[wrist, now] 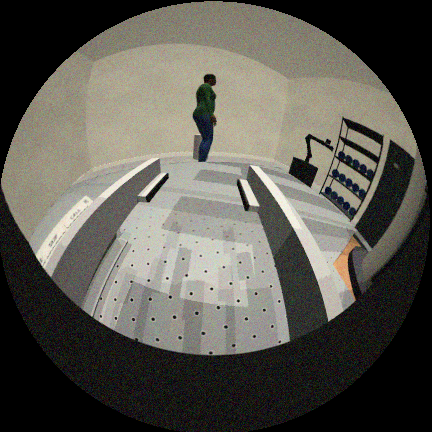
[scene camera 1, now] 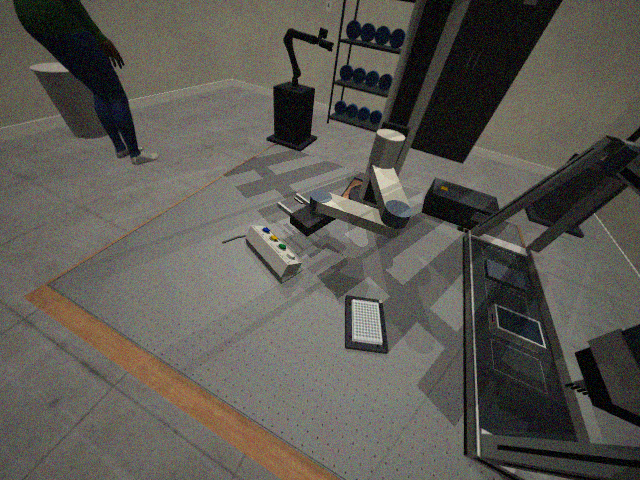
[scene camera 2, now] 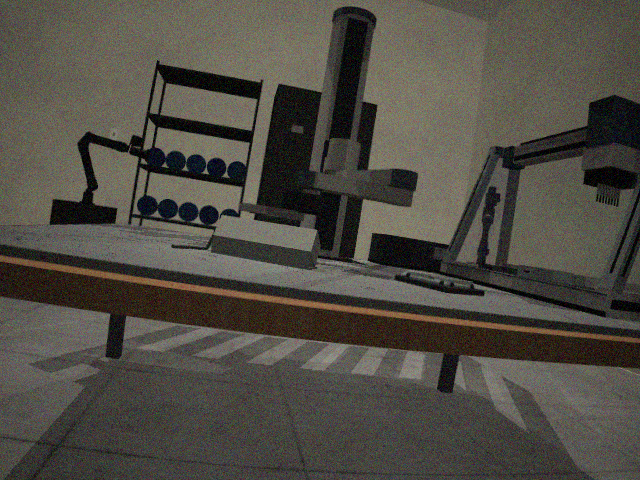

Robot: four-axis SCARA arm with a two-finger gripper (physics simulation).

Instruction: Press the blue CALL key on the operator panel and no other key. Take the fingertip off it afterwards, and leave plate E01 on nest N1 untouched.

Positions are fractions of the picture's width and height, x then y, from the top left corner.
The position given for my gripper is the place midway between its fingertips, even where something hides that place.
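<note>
With nothing in its hold, my gripper (scene camera 2: 0.38, 0.43) is empty. I also find my gripper (scene camera 1: 0.45, 0.42) together with a grey button box (scene camera 1: 0.44, 0.56) and a white well plate (scene camera 1: 0.57, 0.68). Then there is my gripper (wrist: 0.47, 0.39) along with the grey button box (wrist: 0.25, 0.61), whereas the white well plate is out of frame in the wrist view.
</note>
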